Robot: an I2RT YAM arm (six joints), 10 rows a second.
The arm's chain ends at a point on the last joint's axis. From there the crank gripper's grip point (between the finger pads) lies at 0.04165 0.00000 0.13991 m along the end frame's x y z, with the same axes.
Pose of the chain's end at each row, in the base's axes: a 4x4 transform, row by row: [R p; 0 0 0 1], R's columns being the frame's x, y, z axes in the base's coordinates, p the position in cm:
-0.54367, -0.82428, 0.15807, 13.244; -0.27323, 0.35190, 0.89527, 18.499; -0.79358, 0.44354, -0.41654, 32.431; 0, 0, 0, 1
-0.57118, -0.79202, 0.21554, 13.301; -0.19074, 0.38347, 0.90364, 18.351; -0.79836, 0.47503, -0.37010, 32.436; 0, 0, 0, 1
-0.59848, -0.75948, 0.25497, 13.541; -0.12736, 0.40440, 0.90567, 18.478; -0.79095, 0.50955, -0.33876, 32.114; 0, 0, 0, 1
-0.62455, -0.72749, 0.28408, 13.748; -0.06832, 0.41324, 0.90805, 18.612; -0.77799, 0.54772, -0.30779, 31.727; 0, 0, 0, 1
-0.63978, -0.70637, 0.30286, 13.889; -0.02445, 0.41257, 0.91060, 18.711; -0.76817, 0.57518, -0.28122, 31.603; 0, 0, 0, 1
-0.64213, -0.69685, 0.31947, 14.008; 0.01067, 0.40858, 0.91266, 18.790; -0.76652, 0.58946, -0.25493, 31.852; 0, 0, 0, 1
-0.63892, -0.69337, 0.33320, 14.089; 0.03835, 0.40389, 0.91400, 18.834; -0.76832, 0.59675, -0.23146, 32.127; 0, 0, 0, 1
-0.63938, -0.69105, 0.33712, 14.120; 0.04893, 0.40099, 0.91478, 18.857; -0.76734, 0.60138, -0.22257, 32.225; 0, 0, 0, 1
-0.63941, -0.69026, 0.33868, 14.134; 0.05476, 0.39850, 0.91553, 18.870; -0.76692, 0.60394, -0.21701, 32.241; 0, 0, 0, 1
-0.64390, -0.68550, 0.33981, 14.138; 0.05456, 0.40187, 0.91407, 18.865; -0.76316, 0.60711, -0.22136, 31.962; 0, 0, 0, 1
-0.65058, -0.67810, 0.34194, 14.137; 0.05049, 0.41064, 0.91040, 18.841; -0.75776, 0.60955, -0.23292, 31.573; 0, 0, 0, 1
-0.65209, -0.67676, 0.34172, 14.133; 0.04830, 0.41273, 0.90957, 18.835; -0.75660, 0.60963, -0.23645, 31.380; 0, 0, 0, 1
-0.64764, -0.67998, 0.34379, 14.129; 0.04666, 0.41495, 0.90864, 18.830; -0.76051, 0.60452, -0.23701, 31.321; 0, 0, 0, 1
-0.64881, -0.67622, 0.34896, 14.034; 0.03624, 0.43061, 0.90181, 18.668; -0.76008, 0.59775, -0.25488, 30.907; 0, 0, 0, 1
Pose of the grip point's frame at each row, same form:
-0.54367, -0.82428, 0.15807, 13.191; -0.27323, 0.35190, 0.89527, 29.887; -0.79358, 0.44354, -0.41654, 23.298; 0, 0, 0, 1
-0.57118, -0.79202, 0.21554, 13.938; -0.19074, 0.38347, 0.90364, 30.199; -0.79836, 0.47503, -0.37010, 23.933; 0, 0, 0, 1
-0.59848, -0.75948, 0.25497, 14.616; -0.12736, 0.40440, 0.90567, 30.619; -0.79095, 0.50955, -0.33876, 24.080; 0, 0, 0, 1
-0.62455, -0.72749, 0.28408, 15.121; -0.06832, 0.41324, 0.90805, 31.032; -0.77799, 0.54772, -0.30779, 24.180; 0, 0, 0, 1
-0.63978, -0.70637, 0.30286, 15.462; -0.02445, 0.41257, 0.91060, 31.349; -0.76817, 0.57518, -0.28122, 24.469; 0, 0, 0, 1
-0.64213, -0.69685, 0.31947, 15.803; 0.01067, 0.40858, 0.91266, 31.603; -0.76652, 0.58946, -0.25493, 25.093; 0, 0, 0, 1
-0.63892, -0.69337, 0.33320, 16.090; 0.03835, 0.40389, 0.91400, 31.782; -0.76832, 0.59675, -0.23146, 25.689; 0, 0, 0, 1
-0.63938, -0.69105, 0.33712, 16.174; 0.04893, 0.40099, 0.91478, 31.859; -0.76734, 0.60138, -0.22257, 25.915; 0, 0, 0, 1
-0.63941, -0.69026, 0.33868, 16.209; 0.05476, 0.39850, 0.91553, 31.907; -0.76692, 0.60394, -0.21701, 26.011; 0, 0, 0, 1
-0.64390, -0.68550, 0.33981, 16.210; 0.05456, 0.40187, 0.91407, 31.881; -0.76316, 0.60711, -0.22136, 25.686; 0, 0, 0, 1
-0.65058, -0.67810, 0.34194, 16.211; 0.05049, 0.41064, 0.91040, 31.789; -0.75776, 0.60955, -0.23292, 25.158; 0, 0, 0, 1
-0.65209, -0.67676, 0.34172, 16.198; 0.04830, 0.41273, 0.90957, 31.762; -0.75660, 0.60963, -0.23645, 24.921; 0, 0, 0, 1
-0.64764, -0.67998, 0.34379, 16.242; 0.04666, 0.41495, 0.90864, 31.737; -0.76051, 0.60452, -0.23701, 24.837; 0, 0, 0, 1
-0.64881, -0.67622, 0.34896, 16.214; 0.03624, 0.43061, 0.90181, 31.436; -0.76008, 0.59775, -0.25488, 24.175; 0, 0, 0, 1

